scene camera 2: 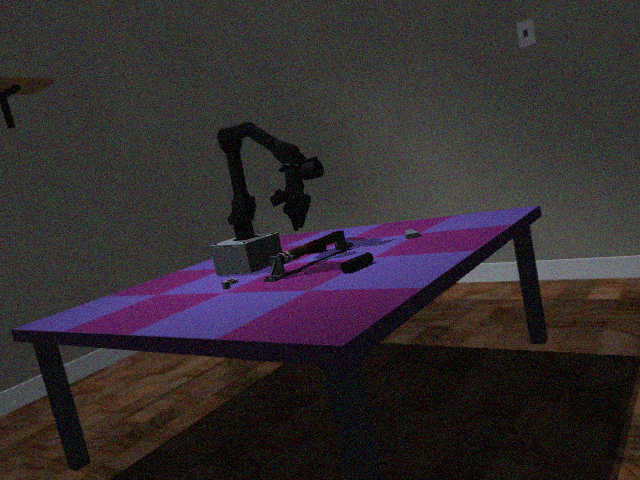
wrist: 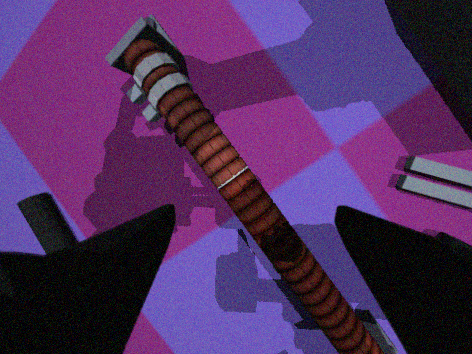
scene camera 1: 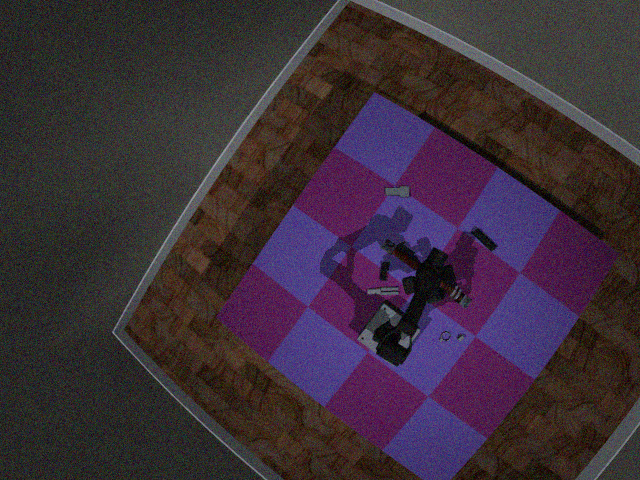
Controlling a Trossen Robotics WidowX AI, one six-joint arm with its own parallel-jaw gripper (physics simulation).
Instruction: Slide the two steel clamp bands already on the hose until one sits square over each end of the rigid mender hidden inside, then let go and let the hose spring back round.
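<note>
The ribbed red-brown hose [scene camera 1: 404, 253] [scene camera 2: 312, 245] [wrist: 202, 137] runs between two raised end brackets, diagonally in the wrist view. Two steel clamp bands stand close together near the hose's upper-left end in the wrist view: the outer band [wrist: 155, 64] nearest the bracket [wrist: 126, 42], the inner band [wrist: 169, 86] beside it. Their screw housings stick out to the left. A thin white line [wrist: 233, 177] crosses the hose farther along. The mender is hidden. My gripper [scene camera 2: 298, 227] [wrist: 255, 213] is open and empty above the hose, whose middle stretch passes between the fingertips in the wrist view.
A black cylinder [scene camera 1: 483, 238] [scene camera 2: 356, 262] [wrist: 47, 222] lies beside the hose. Two pale bars [scene camera 1: 383, 290] [wrist: 440, 172] and a small dark block [scene camera 1: 384, 270] lie on its other side. A pale block [scene camera 1: 397, 191] [scene camera 2: 411, 234] lies farther off. Small fittings [scene camera 1: 460, 337] lie near the arm's base [scene camera 2: 227, 258].
</note>
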